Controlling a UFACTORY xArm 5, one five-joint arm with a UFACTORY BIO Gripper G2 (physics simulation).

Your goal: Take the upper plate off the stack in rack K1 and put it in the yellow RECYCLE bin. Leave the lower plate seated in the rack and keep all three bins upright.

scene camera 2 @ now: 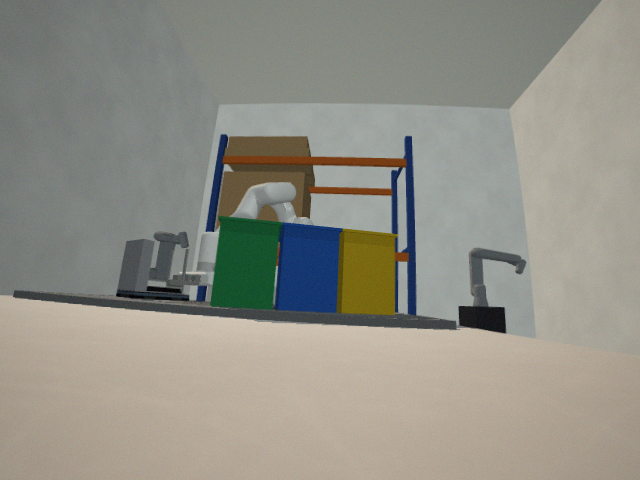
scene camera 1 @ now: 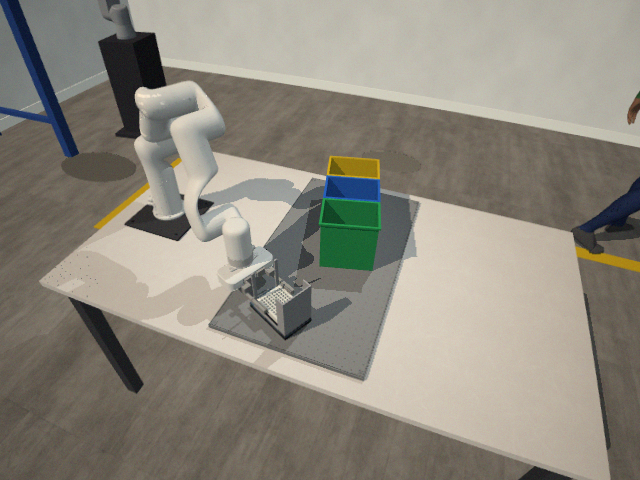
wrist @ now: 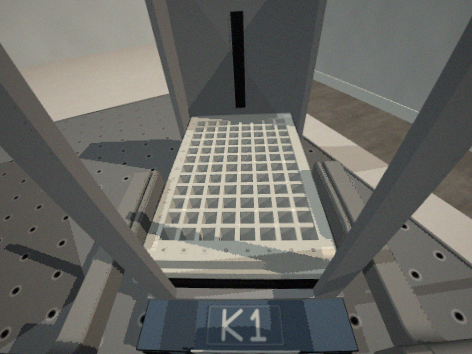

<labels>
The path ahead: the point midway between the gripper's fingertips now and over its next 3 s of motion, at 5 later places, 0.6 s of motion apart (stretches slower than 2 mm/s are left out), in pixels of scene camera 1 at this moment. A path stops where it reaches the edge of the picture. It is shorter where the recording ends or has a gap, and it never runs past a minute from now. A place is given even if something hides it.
My gripper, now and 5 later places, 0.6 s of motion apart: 279, 302; 278, 293; 277, 274; 275, 245; 276, 240; 276, 239
</labels>
